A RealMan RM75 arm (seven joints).
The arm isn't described. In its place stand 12 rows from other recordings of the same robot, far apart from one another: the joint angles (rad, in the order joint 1, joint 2, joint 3, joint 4, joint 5, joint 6, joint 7), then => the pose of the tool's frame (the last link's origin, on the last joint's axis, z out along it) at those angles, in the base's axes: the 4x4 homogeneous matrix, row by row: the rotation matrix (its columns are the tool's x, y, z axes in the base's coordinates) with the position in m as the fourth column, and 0 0 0 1 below.
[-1.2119 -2.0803 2.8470 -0.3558 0.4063 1.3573 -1.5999] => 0.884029 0.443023 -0.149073 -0.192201; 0.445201 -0.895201 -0.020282 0.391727; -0.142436 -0.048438 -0.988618 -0.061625; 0 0 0 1
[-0.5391 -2.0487 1.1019 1.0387 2.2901 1.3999 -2.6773] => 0.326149 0.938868 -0.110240 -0.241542; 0.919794 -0.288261 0.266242 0.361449; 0.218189 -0.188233 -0.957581 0.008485; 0 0 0 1
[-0.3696 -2.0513 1.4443 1.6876 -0.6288 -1.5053 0.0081] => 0.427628 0.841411 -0.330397 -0.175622; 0.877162 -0.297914 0.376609 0.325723; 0.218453 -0.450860 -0.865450 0.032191; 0 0 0 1
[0.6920 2.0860 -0.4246 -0.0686 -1.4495 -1.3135 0.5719] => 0.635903 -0.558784 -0.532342 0.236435; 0.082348 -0.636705 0.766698 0.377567; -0.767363 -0.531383 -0.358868 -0.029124; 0 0 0 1
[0.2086 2.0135 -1.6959 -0.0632 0.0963 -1.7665 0.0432] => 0.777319 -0.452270 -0.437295 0.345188; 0.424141 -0.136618 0.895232 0.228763; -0.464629 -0.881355 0.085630 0.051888; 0 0 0 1
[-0.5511 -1.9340 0.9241 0.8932 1.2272 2.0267 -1.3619] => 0.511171 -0.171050 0.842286 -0.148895; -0.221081 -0.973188 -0.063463 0.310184; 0.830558 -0.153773 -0.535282 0.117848; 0 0 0 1
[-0.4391 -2.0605 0.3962 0.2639 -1.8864 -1.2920 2.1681] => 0.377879 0.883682 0.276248 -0.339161; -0.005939 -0.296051 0.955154 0.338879; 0.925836 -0.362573 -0.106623 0.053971; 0 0 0 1
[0.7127 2.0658 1.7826 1.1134 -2.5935 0.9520 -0.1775] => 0.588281 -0.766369 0.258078 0.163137; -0.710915 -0.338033 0.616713 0.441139; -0.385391 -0.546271 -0.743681 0.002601; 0 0 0 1
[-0.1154 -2.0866 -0.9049 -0.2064 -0.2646 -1.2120 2.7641] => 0.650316 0.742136 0.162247 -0.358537; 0.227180 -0.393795 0.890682 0.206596; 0.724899 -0.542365 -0.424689 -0.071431; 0 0 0 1
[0.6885 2.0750 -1.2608 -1.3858 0.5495 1.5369 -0.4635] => 0.716979 -0.605922 0.344672 0.147422; -0.696963 -0.632702 0.337538 0.383637; 0.013552 -0.482231 -0.875939 0.027160; 0 0 0 1
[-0.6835 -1.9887 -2.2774 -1.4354 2.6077 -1.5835 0.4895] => 0.593239 0.743653 -0.308298 -0.188464; 0.748660 -0.368860 0.550864 0.400772; 0.295933 -0.557604 -0.775565 0.136887; 0 0 0 1
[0.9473 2.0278 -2.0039 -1.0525 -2.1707 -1.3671 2.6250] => 0.832715 -0.287022 0.473502 0.102681; -0.286416 -0.955143 -0.075277 0.320706; 0.473868 -0.072934 -0.877570 -0.113442; 0 0 0 1
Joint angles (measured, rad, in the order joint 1, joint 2, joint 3, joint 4, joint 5, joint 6, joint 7), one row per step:
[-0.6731, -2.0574, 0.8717, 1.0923, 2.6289, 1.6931, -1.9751]
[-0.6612, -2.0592, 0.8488, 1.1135, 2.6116, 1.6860, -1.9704]
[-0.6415, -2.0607, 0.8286, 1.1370, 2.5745, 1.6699, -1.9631]
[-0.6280, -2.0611, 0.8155, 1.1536, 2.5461, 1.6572, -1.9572]
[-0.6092, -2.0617, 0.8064, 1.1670, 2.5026, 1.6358, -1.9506]
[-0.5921, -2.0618, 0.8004, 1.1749, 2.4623, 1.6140, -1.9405]
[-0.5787, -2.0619, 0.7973, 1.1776, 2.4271, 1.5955, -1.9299]
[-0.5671, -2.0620, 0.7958, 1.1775, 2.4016, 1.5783, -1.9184]
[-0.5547, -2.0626, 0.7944, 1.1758, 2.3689, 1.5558, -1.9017]
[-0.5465, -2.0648, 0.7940, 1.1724, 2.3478, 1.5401, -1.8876]
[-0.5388, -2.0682, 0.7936, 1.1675, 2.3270, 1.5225, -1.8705]
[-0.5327, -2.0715, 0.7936, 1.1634, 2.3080, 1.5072, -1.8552]
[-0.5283, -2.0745, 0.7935, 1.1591, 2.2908, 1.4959, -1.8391]
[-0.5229, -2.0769, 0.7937, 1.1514, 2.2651, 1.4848, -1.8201]
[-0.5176, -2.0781, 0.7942, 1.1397, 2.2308, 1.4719, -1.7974]
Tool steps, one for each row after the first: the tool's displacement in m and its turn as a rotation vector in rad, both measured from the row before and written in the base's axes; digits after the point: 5 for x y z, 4 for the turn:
[-0.00058, 0.00083, 0.00515, 0.0366, -0.0221, -0.0030]
[-0.00058, 0.00078, 0.00539, 0.0475, -0.0347, -0.0088]
[-0.00006, 0.00083, 0.00426, 0.0351, -0.0238, -0.0088]
[-0.00018, 0.00075, 0.00349, 0.0411, -0.0341, -0.0106]
[-0.00056, 0.00063, 0.00276, 0.0357, -0.0292, -0.0119]
[-0.00029, 0.00048, 0.00159, 0.0268, -0.0250, -0.0113]
[-0.00122, 0.00021, 0.00101, 0.0213, -0.0162, -0.0086]
[-0.00081, 0.00073, 0.00096, 0.0267, -0.0202, -0.0139]
[-0.00066, 0.00024, -0.00042, 0.0158, -0.0134, -0.0100]
[-0.00064, 0.00037, -0.00097, 0.0163, -0.0129, -0.0115]
[-0.00014, 0.00046, -0.00092, 0.0145, -0.0117, -0.0111]
[0.00026, 0.00033, -0.00103, 0.0106, -0.0103, -0.0126]
[0.00053, 0.00015, -0.00128, 0.0109, -0.0173, -0.0149]
[0.00095, 0.00050, -0.00119, 0.0135, -0.0233, -0.0181]

